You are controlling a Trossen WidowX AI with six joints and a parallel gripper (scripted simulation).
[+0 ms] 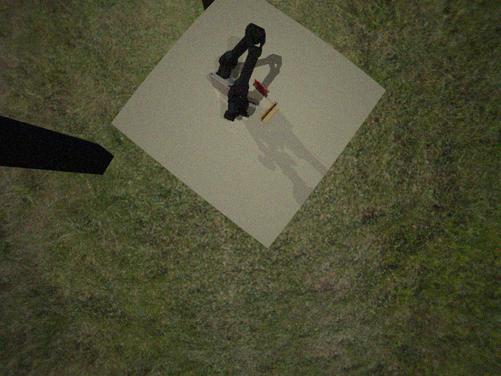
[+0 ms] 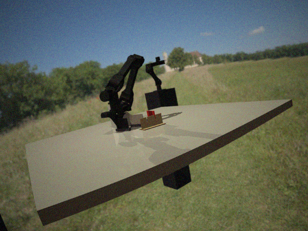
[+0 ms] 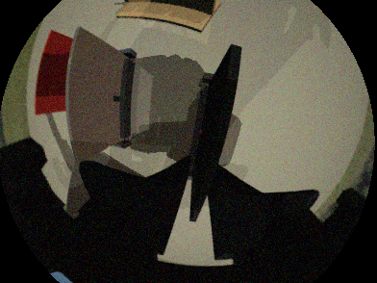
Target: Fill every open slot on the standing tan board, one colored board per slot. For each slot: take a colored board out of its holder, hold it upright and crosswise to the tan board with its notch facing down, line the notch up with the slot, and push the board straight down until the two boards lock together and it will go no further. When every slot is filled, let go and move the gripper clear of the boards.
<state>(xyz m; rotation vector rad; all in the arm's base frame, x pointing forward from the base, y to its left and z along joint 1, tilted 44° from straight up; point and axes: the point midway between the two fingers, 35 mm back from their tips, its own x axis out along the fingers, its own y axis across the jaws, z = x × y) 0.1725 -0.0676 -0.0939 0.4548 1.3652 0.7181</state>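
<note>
My gripper tip is now 170 mm short of the tan board and 110 mm to the right of it. Also, from my gripper tip: dark board 20 mm ahead; then red board 40 mm ahead, 200 mm to the left.
</note>
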